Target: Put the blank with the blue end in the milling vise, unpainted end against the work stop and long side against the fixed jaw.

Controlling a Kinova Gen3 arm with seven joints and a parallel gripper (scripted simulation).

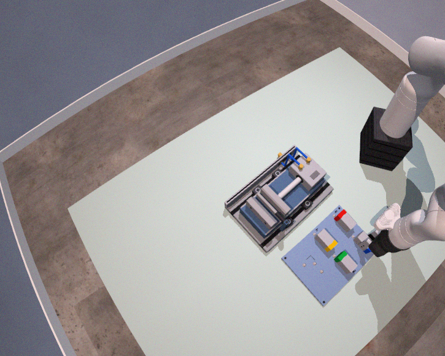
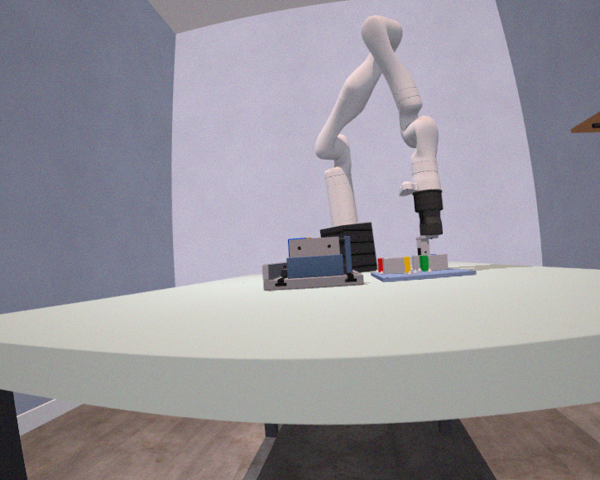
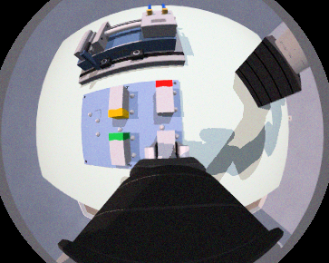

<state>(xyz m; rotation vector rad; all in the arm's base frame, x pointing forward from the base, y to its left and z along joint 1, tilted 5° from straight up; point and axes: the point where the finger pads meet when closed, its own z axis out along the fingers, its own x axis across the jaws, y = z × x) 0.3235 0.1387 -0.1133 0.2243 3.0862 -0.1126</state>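
The red-ended blank is 90 mm to the right of my hand, 20 mm below it and 10 mm behind it. From my hand the other things lie so: blue plate: 90 mm ahead, 60 mm to the right, 40 mm below; then green-ended blank: 90 mm ahead, 20 mm below, 10 mm to the right; then blank with blue end: 20 mm below.
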